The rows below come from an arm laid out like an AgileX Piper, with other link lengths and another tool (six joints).
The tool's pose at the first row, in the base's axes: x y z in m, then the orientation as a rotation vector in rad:
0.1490 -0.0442 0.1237 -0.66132 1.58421 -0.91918
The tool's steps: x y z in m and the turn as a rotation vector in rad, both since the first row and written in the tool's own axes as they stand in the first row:
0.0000 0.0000 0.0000 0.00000 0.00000 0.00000
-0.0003 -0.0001 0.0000 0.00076 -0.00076 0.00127
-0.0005 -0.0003 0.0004 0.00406 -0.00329 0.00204
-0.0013 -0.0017 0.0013 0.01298 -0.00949 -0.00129
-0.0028 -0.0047 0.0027 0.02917 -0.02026 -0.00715
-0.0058 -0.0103 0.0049 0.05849 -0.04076 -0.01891
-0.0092 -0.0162 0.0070 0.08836 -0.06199 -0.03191
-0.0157 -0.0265 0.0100 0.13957 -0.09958 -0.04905
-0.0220 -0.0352 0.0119 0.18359 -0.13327 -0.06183
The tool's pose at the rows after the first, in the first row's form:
0.1490 -0.0442 0.1237 -0.66132 1.58421 -0.91918
0.1491 -0.0440 0.1239 -0.65999 1.58337 -0.91845
0.1495 -0.0440 0.1242 -0.65795 1.57946 -0.91915
0.1504 -0.0443 0.1257 -0.65678 1.56836 -0.92531
0.1519 -0.0450 0.1290 -0.65429 1.54865 -0.93647
0.1544 -0.0460 0.1352 -0.65099 1.51172 -0.95676
0.1568 -0.0469 0.1418 -0.64845 1.47343 -0.97761
0.1604 -0.0477 0.1538 -0.63989 1.40755 -1.00810
0.1631 -0.0476 0.1644 -0.63109 1.34992 -1.03131

